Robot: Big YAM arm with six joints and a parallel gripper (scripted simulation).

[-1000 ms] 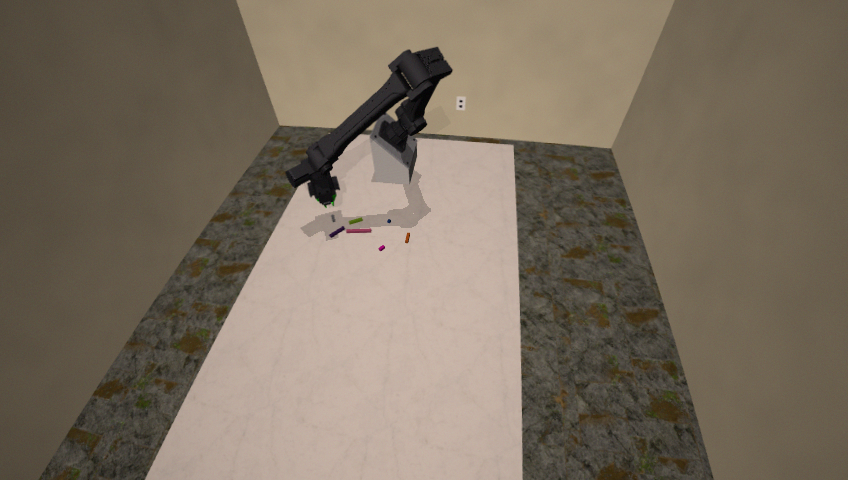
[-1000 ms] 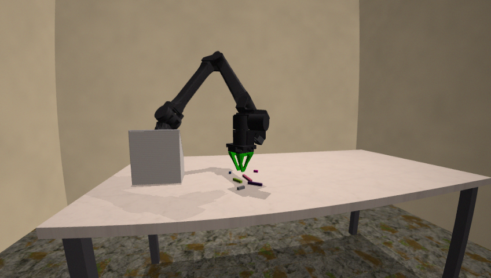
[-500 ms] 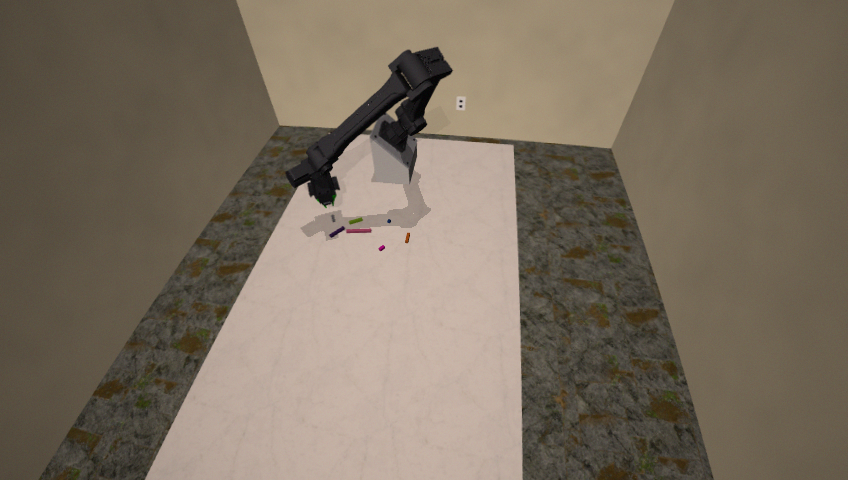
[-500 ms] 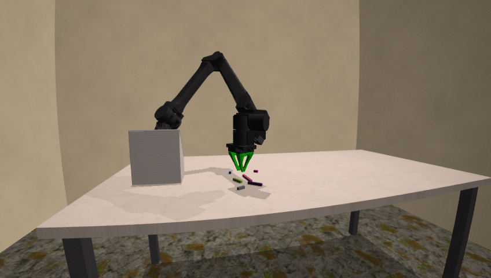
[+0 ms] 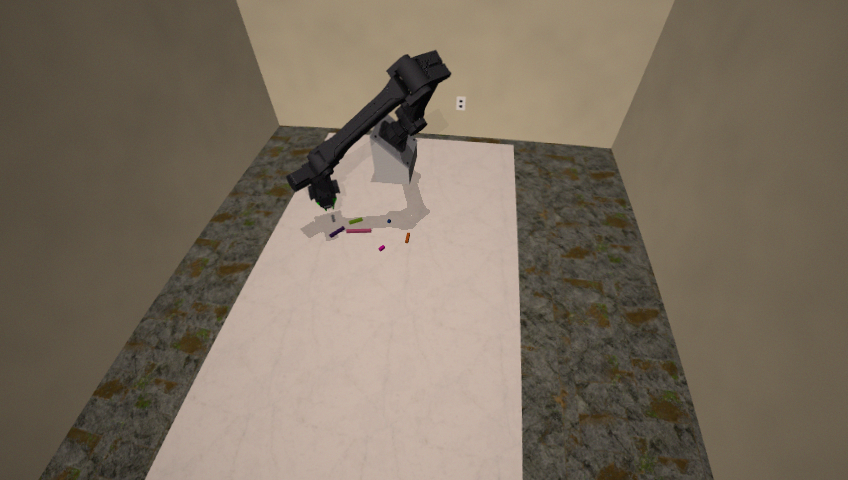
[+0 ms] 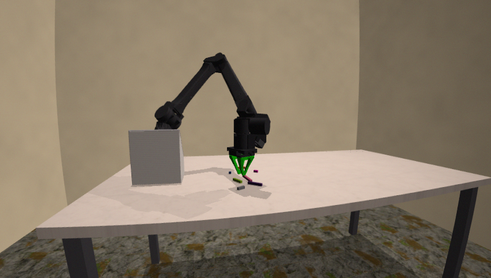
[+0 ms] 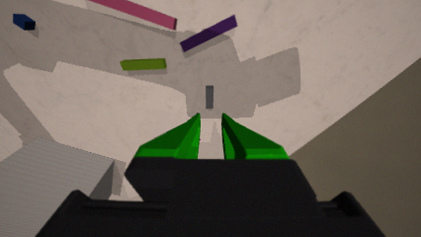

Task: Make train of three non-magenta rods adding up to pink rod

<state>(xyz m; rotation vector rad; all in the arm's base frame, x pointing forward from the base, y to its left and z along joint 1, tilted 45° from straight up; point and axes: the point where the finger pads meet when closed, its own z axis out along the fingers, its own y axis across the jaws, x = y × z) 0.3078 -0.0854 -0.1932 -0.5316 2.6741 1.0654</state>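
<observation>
Right now the grey rod is 6 cm below my hand. The rest, counted from my hand: pink rod 11 cm to the left, 6 cm below, 5 cm ahead; purple rod 6 cm below, 6 cm ahead, 3 cm to the left; lime rod 9 cm to the left, 6 cm below, 1 cm ahead.
</observation>
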